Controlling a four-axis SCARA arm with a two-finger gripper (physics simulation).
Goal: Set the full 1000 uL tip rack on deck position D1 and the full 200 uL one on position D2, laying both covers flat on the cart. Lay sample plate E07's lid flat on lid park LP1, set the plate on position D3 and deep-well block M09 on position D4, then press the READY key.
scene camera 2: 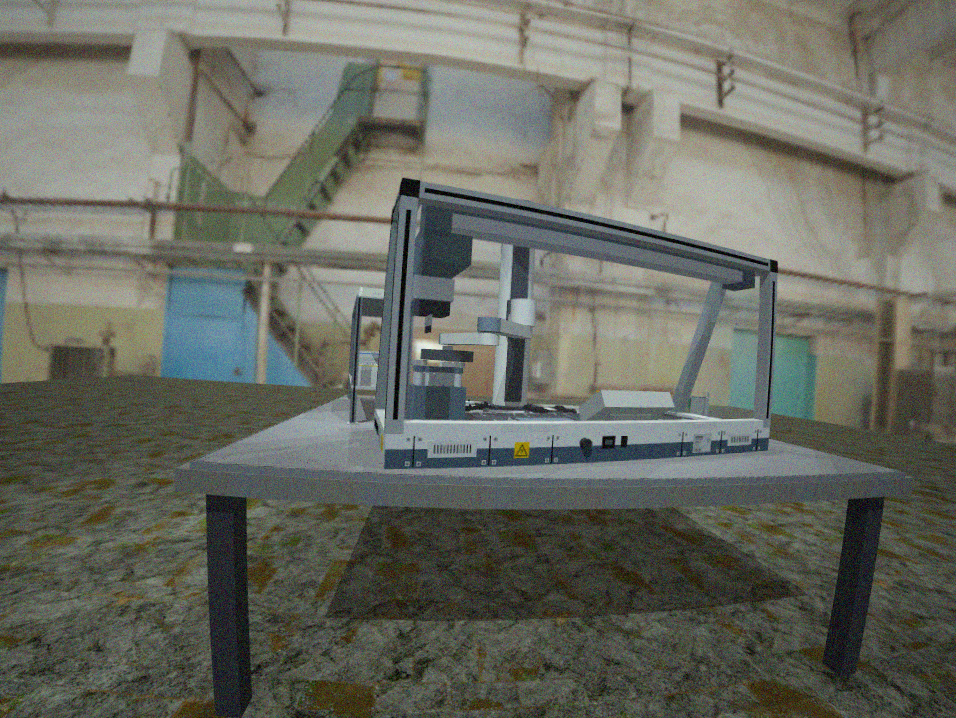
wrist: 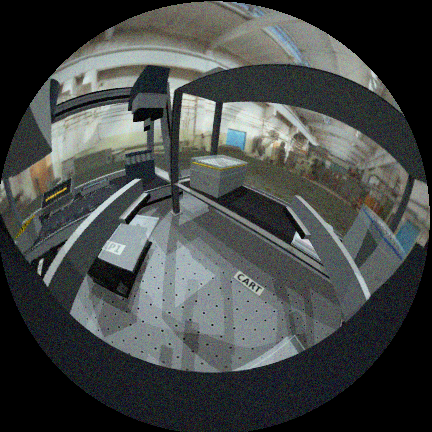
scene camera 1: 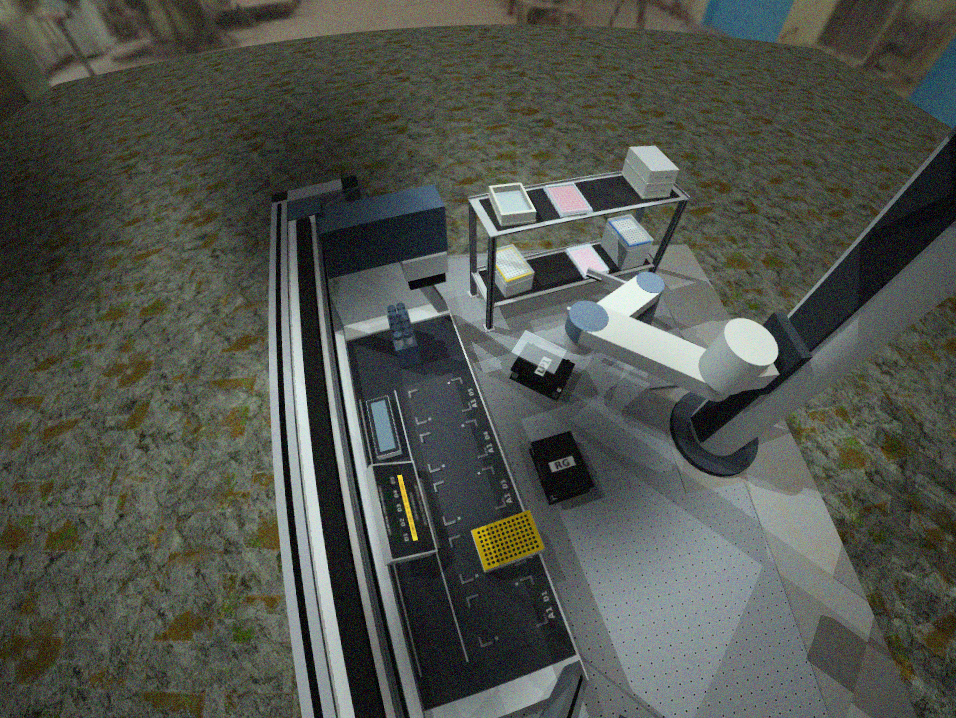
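My open, empty gripper (wrist: 216,215) faces the lower shelf of the cart (wrist: 250,227) (scene camera 1: 489,282). A pink plate (scene camera 1: 587,259) (wrist: 306,244) lies there, largely hidden by the right finger in the wrist view. A yellow-edged tip rack (scene camera 1: 513,268) (wrist: 218,175) stands at the shelf's left end, and a blue-edged one (scene camera 1: 627,241) (wrist: 375,234) at its right. Another pink plate (scene camera 1: 568,198) lies on the upper shelf. I cannot read which plate is E07. A clear lid (scene camera 1: 531,345) (wrist: 145,225) lies over lid park LP1 (scene camera 1: 542,377) (wrist: 107,276). A yellow rack with dark holes (scene camera 1: 507,540) sits on D2.
White boxes (scene camera 1: 651,171) are stacked at the upper shelf's right, and an open white tray (scene camera 1: 511,204) stands at its left. Black block RG (scene camera 1: 561,479) is beside the deck. A flat pale piece (wrist: 277,354) shows at the wrist view's bottom. The dark pipetting head (wrist: 150,92) hangs beyond LP1.
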